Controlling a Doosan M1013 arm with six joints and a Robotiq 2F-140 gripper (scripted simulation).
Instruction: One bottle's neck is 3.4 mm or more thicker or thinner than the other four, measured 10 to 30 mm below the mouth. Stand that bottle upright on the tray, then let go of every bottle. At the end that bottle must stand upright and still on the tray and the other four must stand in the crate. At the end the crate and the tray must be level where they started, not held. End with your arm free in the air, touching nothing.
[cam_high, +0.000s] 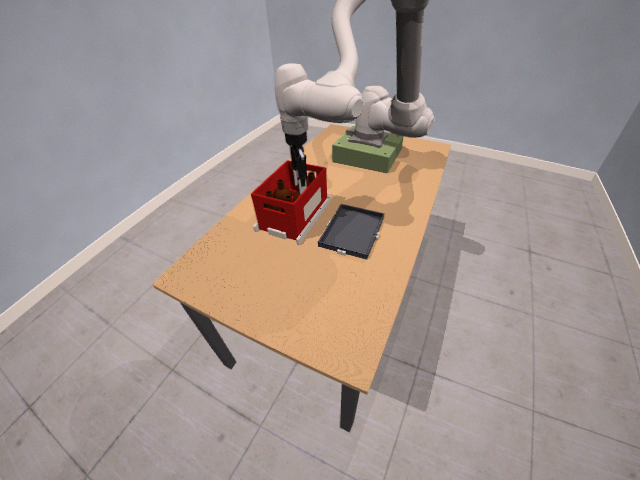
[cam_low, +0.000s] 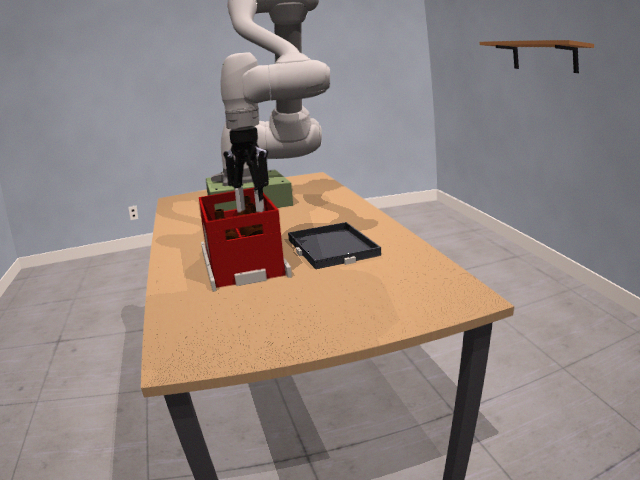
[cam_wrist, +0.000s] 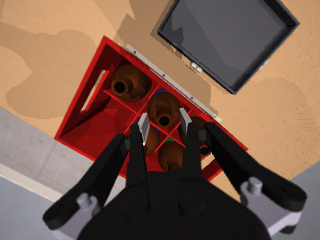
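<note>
My gripper is now 9 cm above the red crate and 4 cm to the left of it. Also, from my hand: dark grey tray 22 cm to the left, 16 cm below, 1 cm ahead; glass bottle 9 cm to the right, 9 cm below, 9 cm ahead.
</note>
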